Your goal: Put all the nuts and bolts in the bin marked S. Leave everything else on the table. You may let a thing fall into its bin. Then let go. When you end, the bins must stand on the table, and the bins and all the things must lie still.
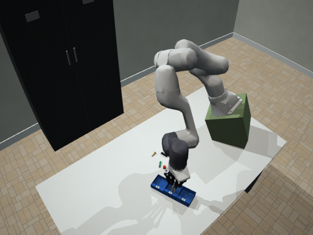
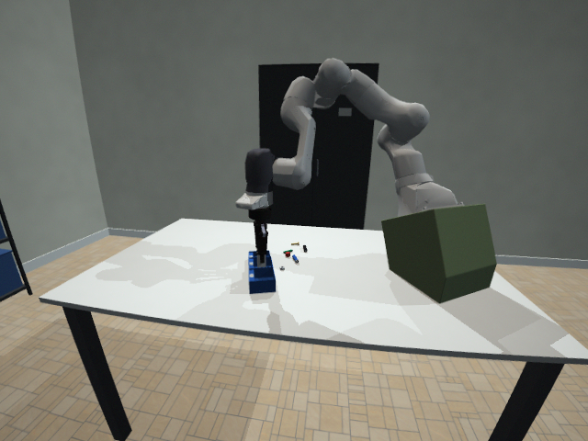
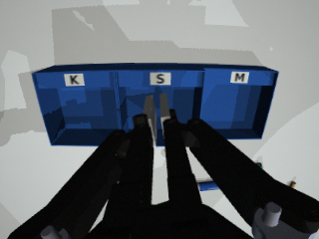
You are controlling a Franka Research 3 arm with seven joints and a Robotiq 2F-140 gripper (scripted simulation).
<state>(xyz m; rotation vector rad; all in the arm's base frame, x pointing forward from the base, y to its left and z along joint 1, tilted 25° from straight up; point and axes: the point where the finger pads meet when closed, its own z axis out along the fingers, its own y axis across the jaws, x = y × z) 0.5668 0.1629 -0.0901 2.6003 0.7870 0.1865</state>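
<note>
Right now the blue bin is 30 mm below my hand. Also, from my hand: grey nut: 60 mm behind, 50 mm to the right, 50 mm below; blue piece: 100 mm behind, 130 mm to the right, 40 mm below; red piece: 60 mm behind, 160 mm to the right, 40 mm below.
</note>
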